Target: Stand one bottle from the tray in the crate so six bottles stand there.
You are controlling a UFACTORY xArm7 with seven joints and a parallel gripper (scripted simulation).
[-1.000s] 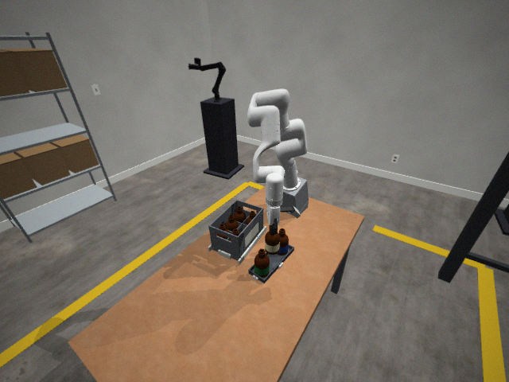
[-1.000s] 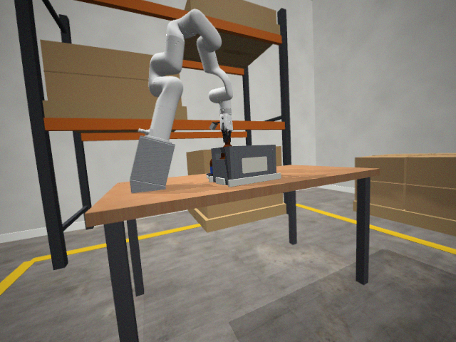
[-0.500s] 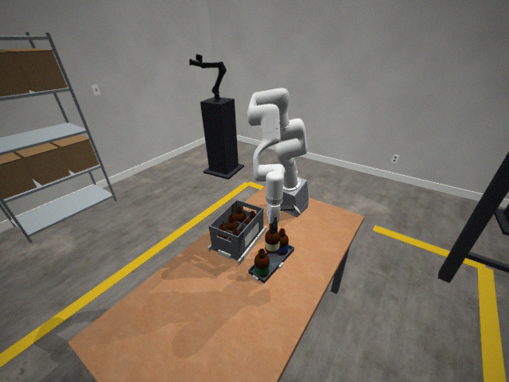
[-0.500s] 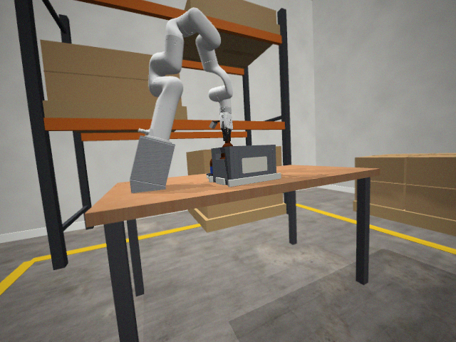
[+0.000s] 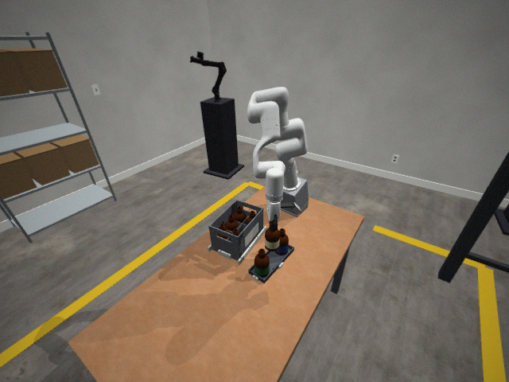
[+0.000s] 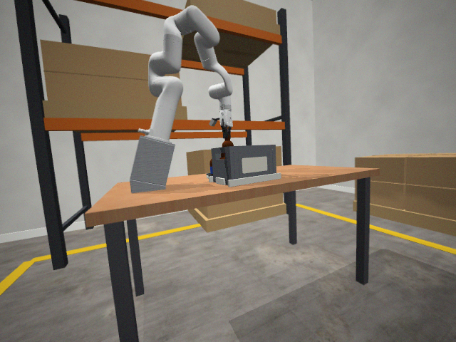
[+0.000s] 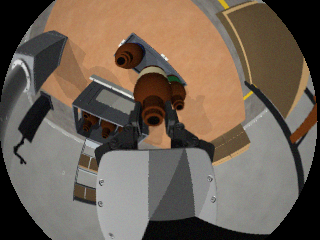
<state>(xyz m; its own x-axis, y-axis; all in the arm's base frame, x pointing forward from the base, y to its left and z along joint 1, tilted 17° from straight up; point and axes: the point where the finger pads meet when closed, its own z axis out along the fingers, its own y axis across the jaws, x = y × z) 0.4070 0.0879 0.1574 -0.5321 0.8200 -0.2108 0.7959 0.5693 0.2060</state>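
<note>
Right now my hand is 70 mm above the bottle. Round my hand: crate 60 mm behind, 240 mm to the right, 180 mm below; then dark tray 250 mm below.
</note>
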